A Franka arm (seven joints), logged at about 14 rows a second.
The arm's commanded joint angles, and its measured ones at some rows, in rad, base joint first. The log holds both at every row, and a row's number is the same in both.
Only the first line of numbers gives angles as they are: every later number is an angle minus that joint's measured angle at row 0.
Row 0, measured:
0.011, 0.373, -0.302, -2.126, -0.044, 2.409, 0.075
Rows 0 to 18, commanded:
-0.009, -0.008, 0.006, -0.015, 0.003, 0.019, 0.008
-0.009, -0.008, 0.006, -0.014, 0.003, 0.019, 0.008
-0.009, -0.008, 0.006, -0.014, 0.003, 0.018, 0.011
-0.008, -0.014, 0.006, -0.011, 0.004, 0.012, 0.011
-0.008, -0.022, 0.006, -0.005, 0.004, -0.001, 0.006
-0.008, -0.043, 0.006, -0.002, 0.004, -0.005, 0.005
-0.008, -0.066, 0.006, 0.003, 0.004, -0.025, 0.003
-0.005, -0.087, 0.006, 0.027, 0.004, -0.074, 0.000
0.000, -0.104, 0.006, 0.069, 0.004, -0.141, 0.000
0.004, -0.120, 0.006, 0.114, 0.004, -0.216, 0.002
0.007, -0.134, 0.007, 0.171, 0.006, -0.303, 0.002
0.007, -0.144, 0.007, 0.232, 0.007, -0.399, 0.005
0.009, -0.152, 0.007, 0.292, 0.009, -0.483, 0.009
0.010, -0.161, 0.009, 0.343, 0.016, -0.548, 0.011
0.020, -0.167, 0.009, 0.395, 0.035, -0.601, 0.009
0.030, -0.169, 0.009, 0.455, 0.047, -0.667, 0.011
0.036, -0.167, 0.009, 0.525, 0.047, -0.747, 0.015
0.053, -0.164, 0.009, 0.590, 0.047, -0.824, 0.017
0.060, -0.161, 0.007, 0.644, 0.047, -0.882, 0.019
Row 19, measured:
0.040, -0.180, 0.011, 0.510, 0.034, -0.753, 0.002
